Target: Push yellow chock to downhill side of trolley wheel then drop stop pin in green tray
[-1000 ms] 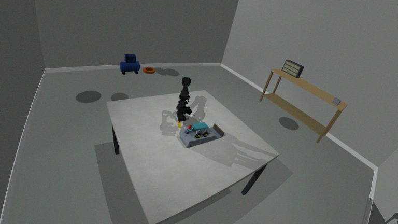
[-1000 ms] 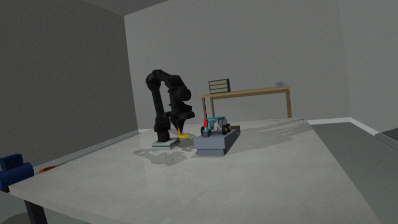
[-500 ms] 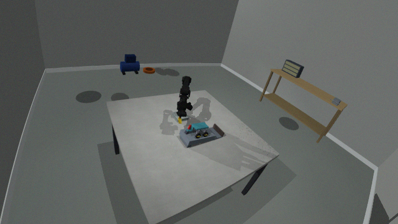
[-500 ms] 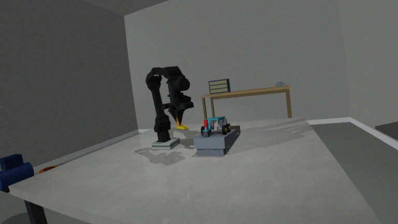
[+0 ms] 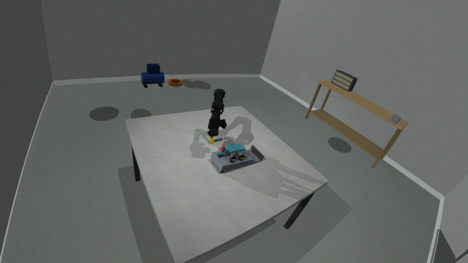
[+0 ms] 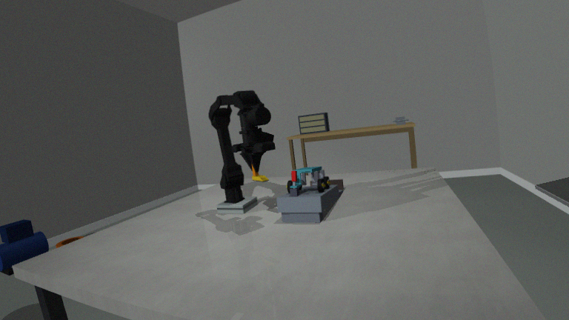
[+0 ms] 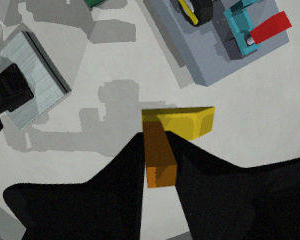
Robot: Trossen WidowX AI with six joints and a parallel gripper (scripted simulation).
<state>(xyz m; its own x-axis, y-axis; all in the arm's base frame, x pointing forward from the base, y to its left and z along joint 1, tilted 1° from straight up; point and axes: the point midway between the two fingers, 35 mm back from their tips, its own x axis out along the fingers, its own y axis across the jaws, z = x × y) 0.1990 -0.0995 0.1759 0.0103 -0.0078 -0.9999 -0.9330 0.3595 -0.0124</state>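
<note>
Right now the yellow chock is 20 mm ahead of my gripper tip, 10 mm to the right of it and 10 mm below it. The rest, counted from my gripper tip: grey ramp (140 mm to the left, 140 mm ahead, 130 mm below); teal trolley (140 mm ahead, 130 mm to the left, 60 mm below); red-headed stop pin (130 mm ahead, 50 mm below, 30 mm to the left).
</note>
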